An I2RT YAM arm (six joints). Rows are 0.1 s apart.
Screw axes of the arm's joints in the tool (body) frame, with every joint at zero. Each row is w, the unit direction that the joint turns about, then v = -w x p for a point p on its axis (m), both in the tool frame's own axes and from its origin. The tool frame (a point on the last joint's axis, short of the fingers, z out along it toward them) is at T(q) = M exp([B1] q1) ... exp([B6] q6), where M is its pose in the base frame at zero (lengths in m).
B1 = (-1, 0, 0, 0, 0.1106, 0)
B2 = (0, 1, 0, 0.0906, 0, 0.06)
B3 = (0, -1, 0, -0.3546, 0, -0.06)
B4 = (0, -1, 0, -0.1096, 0, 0)
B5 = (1, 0, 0, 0, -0.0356, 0)
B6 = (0, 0, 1, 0, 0, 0)
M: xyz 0.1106 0 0.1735 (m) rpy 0 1.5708 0 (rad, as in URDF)
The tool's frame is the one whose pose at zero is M.
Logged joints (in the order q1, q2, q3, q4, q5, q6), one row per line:
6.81 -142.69 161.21 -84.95 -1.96 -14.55
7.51 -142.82 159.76 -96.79 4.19 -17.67
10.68 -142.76 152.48 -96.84 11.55 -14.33
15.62 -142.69 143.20 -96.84 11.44 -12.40
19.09 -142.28 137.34 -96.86 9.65 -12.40
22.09 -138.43 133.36 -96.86 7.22 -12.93
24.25 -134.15 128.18 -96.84 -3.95 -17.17
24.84 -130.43 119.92 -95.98 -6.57 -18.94
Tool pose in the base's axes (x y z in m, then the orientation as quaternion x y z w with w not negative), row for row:
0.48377 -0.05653 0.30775 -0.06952 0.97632 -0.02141 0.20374
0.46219 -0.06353 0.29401 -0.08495 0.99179 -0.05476 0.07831
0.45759 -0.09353 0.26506 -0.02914 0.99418 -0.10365 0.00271
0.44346 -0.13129 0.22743 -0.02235 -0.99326 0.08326 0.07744
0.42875 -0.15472 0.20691 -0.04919 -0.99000 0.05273 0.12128
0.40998 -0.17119 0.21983 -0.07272 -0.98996 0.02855 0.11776
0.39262 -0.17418 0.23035 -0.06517 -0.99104 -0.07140 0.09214
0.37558 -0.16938 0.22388 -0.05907 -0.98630 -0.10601 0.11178
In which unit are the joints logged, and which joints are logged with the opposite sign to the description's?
The joints are logged in degrees. Opposite sign: q1, q2.
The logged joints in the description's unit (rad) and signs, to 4 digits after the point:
-0.1189 2.4904 2.8136 -1.4827 -0.0342 -0.2539
-0.1311 2.4927 2.7883 -1.6893 0.0731 -0.3084
-0.1864 2.4916 2.6613 -1.6902 0.2016 -0.2501
-0.2726 2.4904 2.4993 -1.6902 0.1997 -0.2164
-0.3332 2.4833 2.3970 -1.6905 0.1684 -0.2164
-0.3855 2.4161 2.3276 -1.6905 0.1260 -0.2257
-0.4232 2.3414 2.2372 -1.6902 -0.0689 -0.2997
-0.4335 2.2764 2.0930 -1.6752 -0.1147 -0.3306

